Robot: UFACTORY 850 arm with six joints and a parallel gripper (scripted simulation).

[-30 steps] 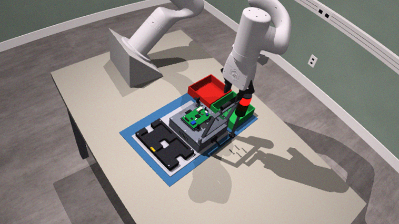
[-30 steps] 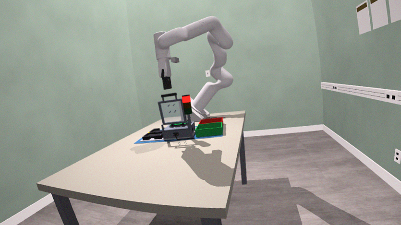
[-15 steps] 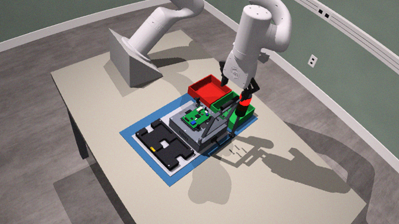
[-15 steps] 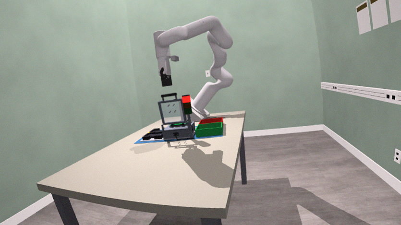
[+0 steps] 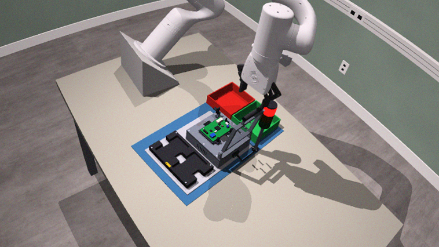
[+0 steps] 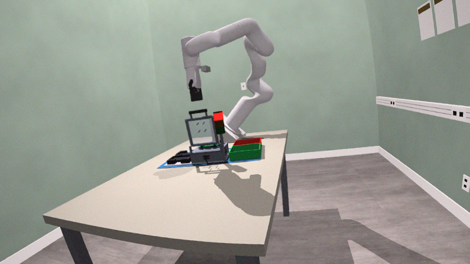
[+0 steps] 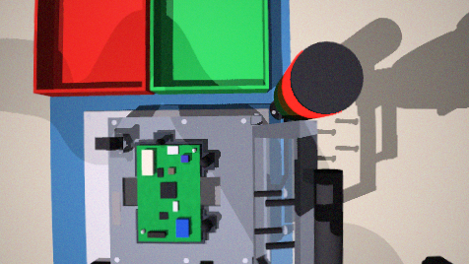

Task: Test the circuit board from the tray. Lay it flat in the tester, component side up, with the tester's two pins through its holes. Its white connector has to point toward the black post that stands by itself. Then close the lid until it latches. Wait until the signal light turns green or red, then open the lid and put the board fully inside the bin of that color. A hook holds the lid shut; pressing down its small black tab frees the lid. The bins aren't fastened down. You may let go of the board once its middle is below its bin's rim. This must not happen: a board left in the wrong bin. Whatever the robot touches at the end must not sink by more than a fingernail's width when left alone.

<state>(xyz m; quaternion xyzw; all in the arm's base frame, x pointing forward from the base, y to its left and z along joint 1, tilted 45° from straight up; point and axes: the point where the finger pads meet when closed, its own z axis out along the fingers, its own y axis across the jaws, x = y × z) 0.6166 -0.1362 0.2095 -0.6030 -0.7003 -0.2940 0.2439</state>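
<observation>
My hand is 260 mm above the green circuit board, 110 mm past it and 20 mm to the left of it. The rest, counted from my hand: black latch part 240 mm below, 180 mm behind, 30 mm to the left; then green bin 320 mm below, 190 mm to the left, 100 mm behind; then lid 150 mm below.
</observation>
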